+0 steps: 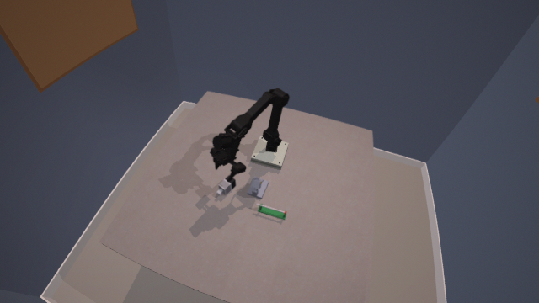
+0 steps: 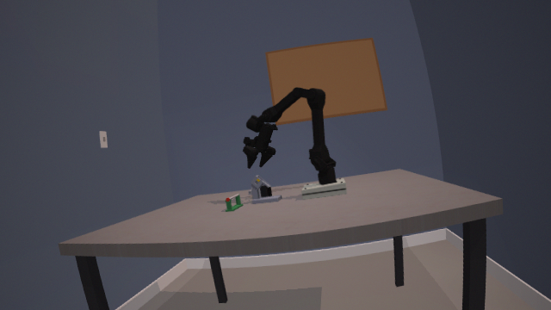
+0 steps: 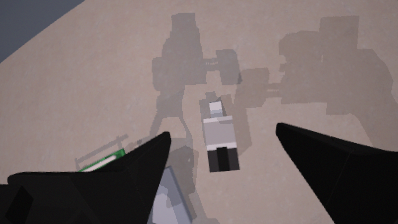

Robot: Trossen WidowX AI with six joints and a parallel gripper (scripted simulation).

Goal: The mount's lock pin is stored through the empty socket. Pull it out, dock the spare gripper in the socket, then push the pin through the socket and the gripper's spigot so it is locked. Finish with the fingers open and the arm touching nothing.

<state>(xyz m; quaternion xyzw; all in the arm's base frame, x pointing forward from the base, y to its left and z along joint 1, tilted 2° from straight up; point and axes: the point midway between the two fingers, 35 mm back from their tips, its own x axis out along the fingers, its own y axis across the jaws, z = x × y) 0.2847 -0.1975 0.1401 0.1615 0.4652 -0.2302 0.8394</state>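
My gripper tip is now 120 mm above the spare gripper. Also, from my gripper tip: mount block (160 mm to the left, 90 mm below, 20 mm behind); then green cradle (260 mm to the left, 120 mm below, 90 mm ahead).
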